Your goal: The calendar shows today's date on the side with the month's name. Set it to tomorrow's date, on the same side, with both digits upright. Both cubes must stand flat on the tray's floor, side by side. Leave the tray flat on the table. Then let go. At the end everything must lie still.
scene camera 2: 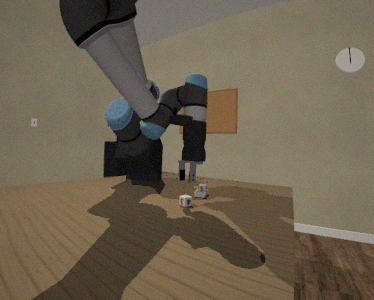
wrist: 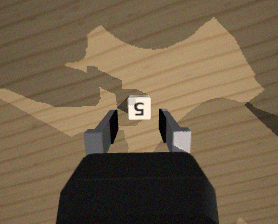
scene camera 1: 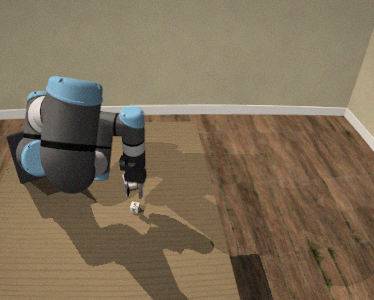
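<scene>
What I see here is my gripper (scene camera 2: 186, 181). The wrist view shows me the gripper too (wrist: 138, 119).
</scene>
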